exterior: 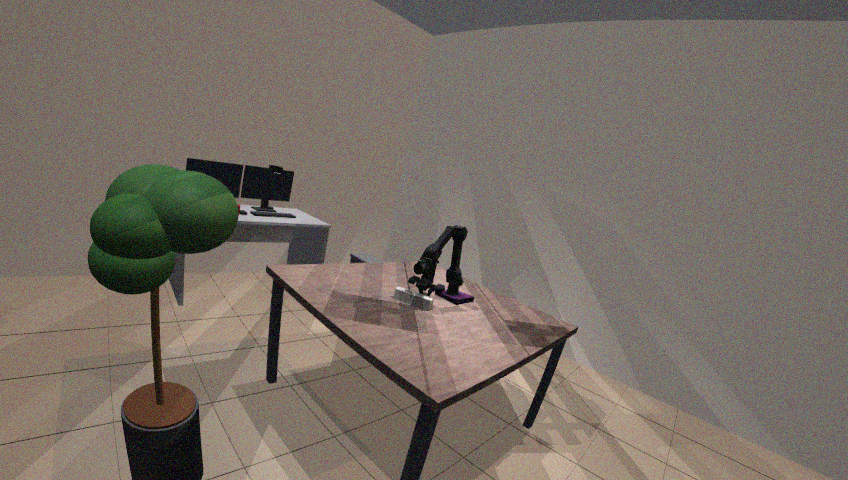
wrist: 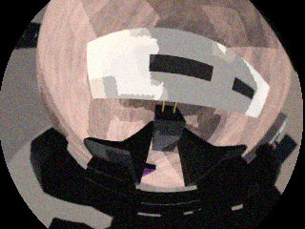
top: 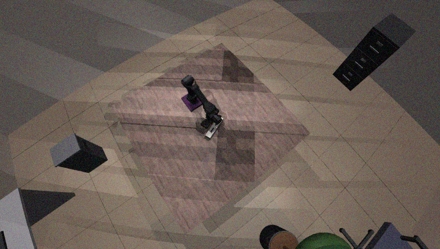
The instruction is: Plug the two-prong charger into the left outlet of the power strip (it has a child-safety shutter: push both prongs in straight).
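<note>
The dark two-prong charger lies 2 cm ahead of my gripper tip, 1 cm to the left of it and 1 cm above it.
</note>
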